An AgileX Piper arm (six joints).
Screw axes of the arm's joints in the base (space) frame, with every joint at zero. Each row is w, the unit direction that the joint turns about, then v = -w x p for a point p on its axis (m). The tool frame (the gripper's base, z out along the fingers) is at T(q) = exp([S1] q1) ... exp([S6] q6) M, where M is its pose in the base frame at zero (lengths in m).
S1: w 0 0 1 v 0 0 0
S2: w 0 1 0 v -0.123 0 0
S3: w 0 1 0 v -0.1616 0 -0.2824
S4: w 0.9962 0 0.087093 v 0 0.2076 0
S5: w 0 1 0 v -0.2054 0 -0.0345
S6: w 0.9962 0 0.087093 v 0 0.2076 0
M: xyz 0.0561 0 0.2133 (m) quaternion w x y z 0.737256 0 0.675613 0
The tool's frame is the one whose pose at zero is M.
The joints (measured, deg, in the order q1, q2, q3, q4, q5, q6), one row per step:
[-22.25 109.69 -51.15 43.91 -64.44 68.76]
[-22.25 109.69 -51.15 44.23 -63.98 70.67]
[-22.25 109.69 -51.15 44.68 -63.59 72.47]
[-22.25 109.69 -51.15 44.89 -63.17 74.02]
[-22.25 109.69 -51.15 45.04 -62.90 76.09]
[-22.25 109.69 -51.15 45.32 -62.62 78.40]
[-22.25 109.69 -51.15 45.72 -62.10 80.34]
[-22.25 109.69 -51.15 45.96 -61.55 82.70]
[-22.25 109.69 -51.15 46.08 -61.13 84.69]
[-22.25 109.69 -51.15 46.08 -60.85 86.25]
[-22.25 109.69 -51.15 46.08 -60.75 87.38]
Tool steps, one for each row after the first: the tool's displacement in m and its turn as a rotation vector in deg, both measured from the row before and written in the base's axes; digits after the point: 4 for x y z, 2 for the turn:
[-0.0001 -0.0001 -0.0009 1.46 -1.53 0.00]
[-0.0003 -0.0002 -0.0008 1.42 -1.50 -0.15]
[0.0000 0.0000 -0.0007 1.19 -1.22 0.03]
[0.0000 0.0000 -0.0005 1.29 -1.73 0.01]
[-0.0001 -0.0001 -0.0006 1.48 -1.97 -0.10]
[-0.0001 -0.0001 -0.0010 1.56 -1.57 -0.11]
[0.0001 0.0000 -0.0009 1.70 -1.89 0.01]
[0.0001 0.0001 -0.0007 1.35 -1.60 0.04]
[0.0002 0.0001 -0.0004 0.97 -1.25 0.07]
[0.0001 0.0000 -0.0001 0.62 -0.95 0.01]

